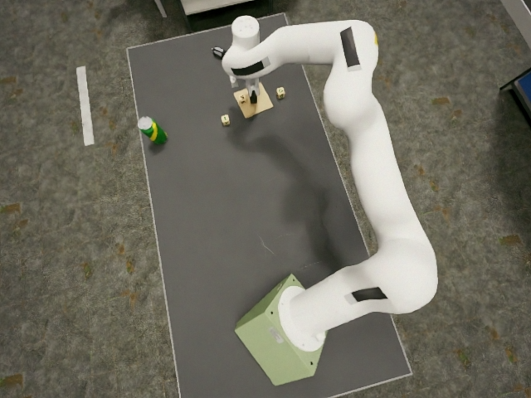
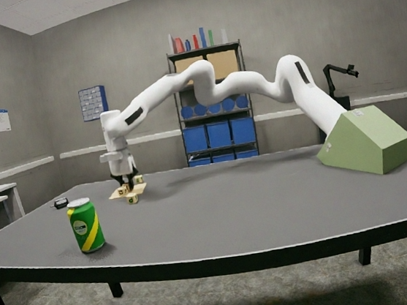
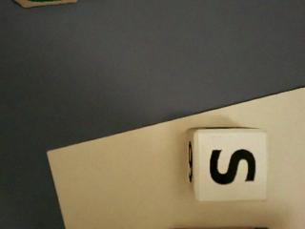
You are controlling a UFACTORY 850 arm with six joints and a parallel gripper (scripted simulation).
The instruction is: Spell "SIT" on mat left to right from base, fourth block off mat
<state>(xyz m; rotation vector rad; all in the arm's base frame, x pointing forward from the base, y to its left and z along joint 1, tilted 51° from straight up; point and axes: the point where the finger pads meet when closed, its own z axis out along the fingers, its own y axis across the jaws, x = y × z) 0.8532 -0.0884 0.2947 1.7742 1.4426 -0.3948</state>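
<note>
Right now the tan mat is 30 mm below my hand. From my hand the other things lie so: small black object: 310 mm ahead, 30 mm to the left, 10 mm below; yellow can: 460 mm to the left, 40 mm ahead, 30 mm above.
</note>
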